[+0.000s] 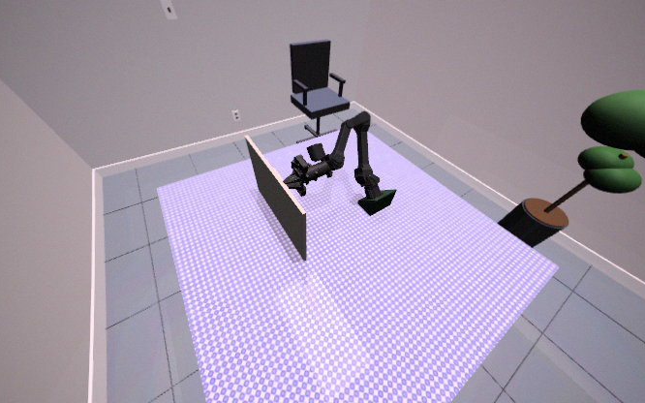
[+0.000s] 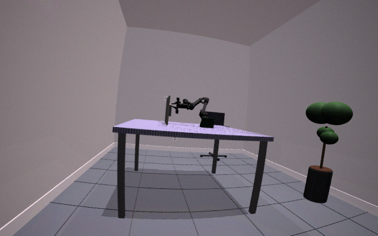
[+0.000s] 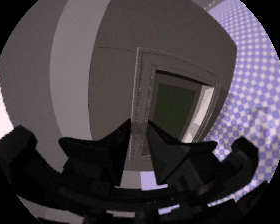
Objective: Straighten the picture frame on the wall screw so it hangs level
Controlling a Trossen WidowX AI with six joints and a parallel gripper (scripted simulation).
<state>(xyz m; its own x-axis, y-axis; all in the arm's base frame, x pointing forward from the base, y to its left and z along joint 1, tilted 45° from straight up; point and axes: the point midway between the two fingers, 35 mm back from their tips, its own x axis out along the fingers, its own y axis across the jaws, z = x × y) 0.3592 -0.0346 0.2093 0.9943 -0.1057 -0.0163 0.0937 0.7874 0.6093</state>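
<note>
Now: gripper tip 10 mm short of the picture frame, 10 mm to the left of it and 50 mm above it. Also, from my gripper tip: wall panel: 20 mm ahead, 10 mm to the right, 70 mm below.
</note>
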